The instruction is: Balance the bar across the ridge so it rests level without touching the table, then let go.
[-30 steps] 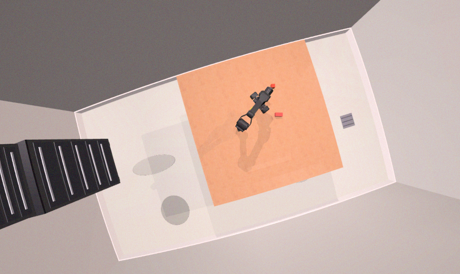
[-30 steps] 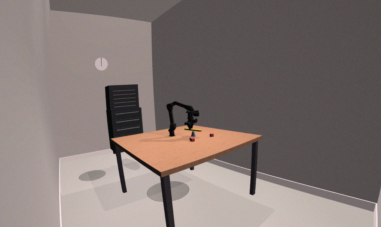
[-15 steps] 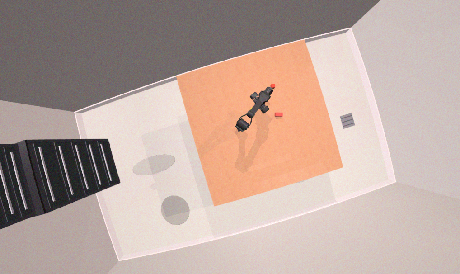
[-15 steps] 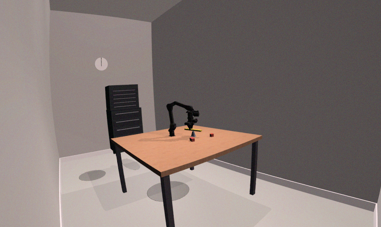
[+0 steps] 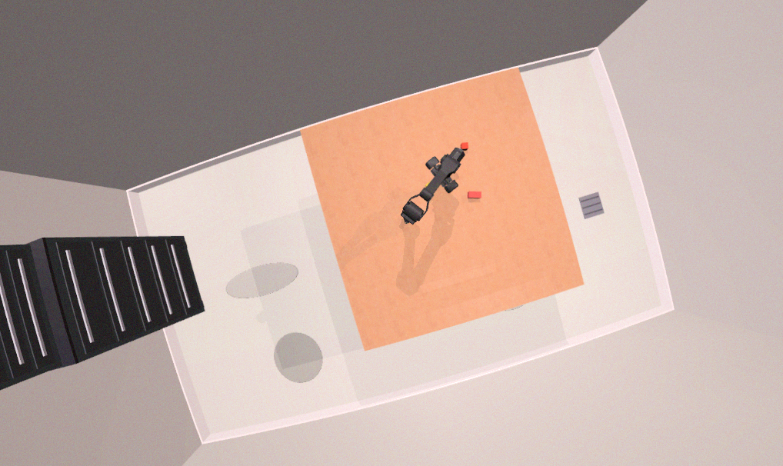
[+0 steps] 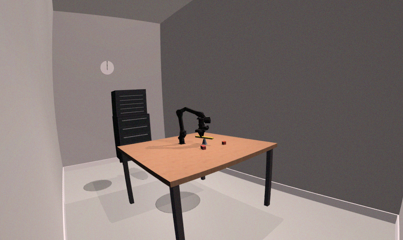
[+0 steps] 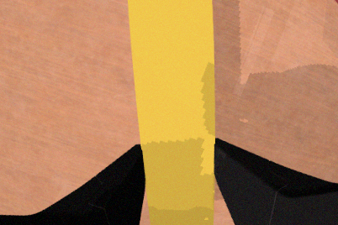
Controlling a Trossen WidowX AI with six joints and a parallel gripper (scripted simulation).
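The yellow bar is 3 cm ahead of my gripper tip and 1 cm to the left of it. The rest, counted from my gripper tip: red cube (20 cm ahead, 14 cm to the left, 6 cm below).
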